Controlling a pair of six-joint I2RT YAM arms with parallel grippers.
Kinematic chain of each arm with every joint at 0, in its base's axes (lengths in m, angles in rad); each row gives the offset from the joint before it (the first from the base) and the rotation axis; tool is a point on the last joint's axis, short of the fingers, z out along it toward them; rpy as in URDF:
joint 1: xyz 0 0 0.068 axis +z
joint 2: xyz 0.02 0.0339 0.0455 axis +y
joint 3: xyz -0.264 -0.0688 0 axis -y
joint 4: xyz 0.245 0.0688 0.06 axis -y
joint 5: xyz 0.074 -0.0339 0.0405 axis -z
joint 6: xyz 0.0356 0 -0.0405 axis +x
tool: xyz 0 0 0 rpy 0 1.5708 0
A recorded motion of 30 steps. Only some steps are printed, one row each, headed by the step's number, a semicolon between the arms.
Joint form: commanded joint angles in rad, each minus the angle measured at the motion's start. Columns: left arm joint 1, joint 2, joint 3, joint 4, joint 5, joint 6; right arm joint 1, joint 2, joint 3, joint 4, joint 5, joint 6.
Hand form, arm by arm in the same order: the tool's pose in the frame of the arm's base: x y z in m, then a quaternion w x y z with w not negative. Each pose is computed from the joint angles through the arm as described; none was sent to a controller.
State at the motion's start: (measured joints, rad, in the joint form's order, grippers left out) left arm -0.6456 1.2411 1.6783 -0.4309 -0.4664 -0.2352; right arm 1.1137 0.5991 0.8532 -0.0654 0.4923 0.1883
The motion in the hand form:
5: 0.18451 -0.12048 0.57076 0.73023 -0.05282 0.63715 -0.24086; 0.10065 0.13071 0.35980 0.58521 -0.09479 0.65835 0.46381
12: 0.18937 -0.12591 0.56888 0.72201 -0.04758 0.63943 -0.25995; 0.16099 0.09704 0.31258 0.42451 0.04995 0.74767 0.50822
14: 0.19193 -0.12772 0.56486 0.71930 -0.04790 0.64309 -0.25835; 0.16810 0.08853 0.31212 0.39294 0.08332 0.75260 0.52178
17: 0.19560 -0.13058 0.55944 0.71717 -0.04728 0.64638 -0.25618; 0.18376 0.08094 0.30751 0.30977 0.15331 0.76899 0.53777
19: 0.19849 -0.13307 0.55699 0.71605 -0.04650 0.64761 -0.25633; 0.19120 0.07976 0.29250 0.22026 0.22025 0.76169 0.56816
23: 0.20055 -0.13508 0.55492 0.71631 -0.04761 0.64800 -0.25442; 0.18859 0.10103 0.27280 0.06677 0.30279 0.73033 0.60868
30: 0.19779 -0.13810 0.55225 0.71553 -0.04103 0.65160 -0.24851; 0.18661 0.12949 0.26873 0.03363 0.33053 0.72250 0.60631
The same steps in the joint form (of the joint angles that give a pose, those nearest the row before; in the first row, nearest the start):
5: 0.0045 0.0315 0.1703 0.0542 0.0684 -0.0880; -0.1715 0.0747 -0.1430 0.1454 -0.3642 0.3239
12: 0.0029 0.0476 0.1728 0.0599 0.1012 -0.1155; -0.6315 0.1698 -0.2073 0.0583 -0.8157 0.7118
14: 0.0031 0.0474 0.1561 0.0663 0.0999 -0.1184; -0.7017 0.1870 -0.1928 0.0312 -0.8908 0.7848
17: 0.0025 0.0478 0.1316 0.0822 0.0984 -0.1184; -0.7851 0.2588 -0.1484 -0.0474 -0.9997 0.9251
19: 0.0015 0.0533 0.1235 0.0924 0.0992 -0.1191; -0.8153 0.3000 -0.1763 -0.0289 -1.0894 1.1120
23: -0.0009 0.0567 0.1150 0.1033 0.0927 -0.1176; -0.7231 0.3417 -0.2392 0.0720 -1.1449 1.4675
30: -0.0200 0.0499 0.1013 0.1025 0.0767 -0.1007; -0.5875 0.3993 -0.2331 0.1329 -1.0306 1.5930

